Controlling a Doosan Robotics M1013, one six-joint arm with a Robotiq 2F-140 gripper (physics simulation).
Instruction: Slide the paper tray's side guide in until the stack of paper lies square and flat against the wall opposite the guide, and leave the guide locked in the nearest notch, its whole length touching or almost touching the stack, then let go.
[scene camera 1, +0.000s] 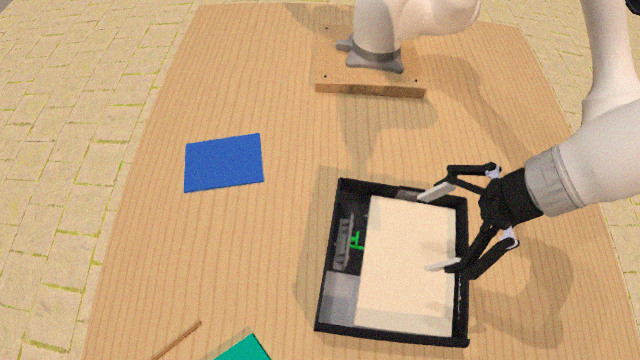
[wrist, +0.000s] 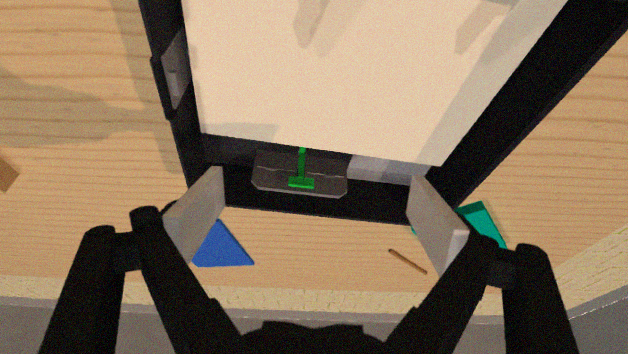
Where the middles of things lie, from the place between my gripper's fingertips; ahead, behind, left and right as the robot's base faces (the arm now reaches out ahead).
Right now the side guide (scene camera 1: 341, 257) is 13 cm to the right of my hand and 13 cm below it. From my hand the other things lie so: teal-green object (wrist: 476, 213) (34 cm ahead, 33 cm to the right, 16 cm below); cream paper stack (scene camera 1: 395, 293) (3 cm ahead, 1 cm to the left, 14 cm below); blue sheet (scene camera 1: 233, 161) (18 cm behind, 48 cm to the right, 17 cm below).
